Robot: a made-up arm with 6 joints.
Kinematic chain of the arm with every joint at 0, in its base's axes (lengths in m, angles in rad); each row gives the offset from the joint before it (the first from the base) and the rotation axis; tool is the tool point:
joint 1: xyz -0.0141 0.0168 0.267 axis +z
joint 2: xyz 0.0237 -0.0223 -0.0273 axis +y
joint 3: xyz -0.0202 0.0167 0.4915 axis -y
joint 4: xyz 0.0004 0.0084 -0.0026 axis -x
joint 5: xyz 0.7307 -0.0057 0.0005 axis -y
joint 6: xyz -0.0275 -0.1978 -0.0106 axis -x
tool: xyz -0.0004 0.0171 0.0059
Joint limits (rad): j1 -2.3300..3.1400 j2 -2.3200..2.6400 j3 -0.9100..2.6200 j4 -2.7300..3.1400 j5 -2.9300..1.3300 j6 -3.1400..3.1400
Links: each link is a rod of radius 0.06 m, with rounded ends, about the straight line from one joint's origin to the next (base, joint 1, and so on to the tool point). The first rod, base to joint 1, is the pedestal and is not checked.
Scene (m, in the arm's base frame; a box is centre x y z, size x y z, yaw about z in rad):
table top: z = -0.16
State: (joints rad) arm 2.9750 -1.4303 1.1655 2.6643 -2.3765 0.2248
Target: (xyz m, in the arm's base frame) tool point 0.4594 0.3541 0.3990
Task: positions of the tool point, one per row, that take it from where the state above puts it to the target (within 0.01 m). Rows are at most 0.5 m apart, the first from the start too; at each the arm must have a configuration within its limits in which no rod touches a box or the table.
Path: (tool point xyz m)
1: 0.7712 -0.5815 0.8920
2: 0.3915 -0.6277 1.0940
3: 0.0487 -0.4800 1.2129
4: -0.1617 -0.1957 1.2406
5: -0.1949 0.1263 1.1793
6: -0.0702 0.3835 1.0412
7: 0.1404 0.5065 0.8469
8: 0.3432 0.4824 0.6230
9: 0.4594 0.3541 0.3990

